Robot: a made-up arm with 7 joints.
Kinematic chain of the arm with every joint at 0, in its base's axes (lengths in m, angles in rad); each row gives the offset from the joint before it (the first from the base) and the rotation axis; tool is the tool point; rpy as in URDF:
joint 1: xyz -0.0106 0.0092 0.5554 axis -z
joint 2: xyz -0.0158 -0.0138 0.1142 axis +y
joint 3: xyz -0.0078 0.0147 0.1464 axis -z
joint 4: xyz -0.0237 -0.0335 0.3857 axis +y
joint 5: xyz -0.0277 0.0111 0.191 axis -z
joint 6: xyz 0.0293 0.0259 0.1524 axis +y
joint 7: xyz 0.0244 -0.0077 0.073 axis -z
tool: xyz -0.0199 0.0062 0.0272 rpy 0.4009 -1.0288 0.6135
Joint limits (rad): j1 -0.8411..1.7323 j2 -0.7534..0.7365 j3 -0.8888..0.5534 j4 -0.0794..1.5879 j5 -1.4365..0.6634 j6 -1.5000..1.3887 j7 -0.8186..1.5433
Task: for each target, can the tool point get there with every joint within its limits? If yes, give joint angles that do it. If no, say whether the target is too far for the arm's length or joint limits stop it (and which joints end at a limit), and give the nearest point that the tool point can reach.
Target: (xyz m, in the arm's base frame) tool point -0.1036 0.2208 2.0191
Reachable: no: too far | nearest point -0.0794 0.1658 1.6426 | short by 0.381 m
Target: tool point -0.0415 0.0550 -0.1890
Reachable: no: joint limits stop it (at a limit: joint 1, joint 2, joint 4, joint 7) | nearest point 0.3099 0.4139 0.7522 | short by 1.067 m
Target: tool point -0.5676 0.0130 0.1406
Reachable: no: joint limits stop it (at a limit: joint 1, joint 2, joint 3, joint 4, joint 7) | nearest point -0.3170 -0.4171 0.8041 | short by 0.830 m
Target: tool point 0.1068 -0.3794 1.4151
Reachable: yes | joints 1.0962 0.1611 0.2183 1.0632 -0.4711 -0.8204 0.6155
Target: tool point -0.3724 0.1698 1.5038
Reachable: yes | joints 0.5858 -0.6233 0.2667 0.7246 -0.5631 -0.7526 0.3367
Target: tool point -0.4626 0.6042 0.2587
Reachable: no: joint limits stop it (at a limit: joint 1, joint 2, joint 3, joint 4, joint 7) | nearest point 0.0640 0.5414 0.8395 | short by 0.787 m
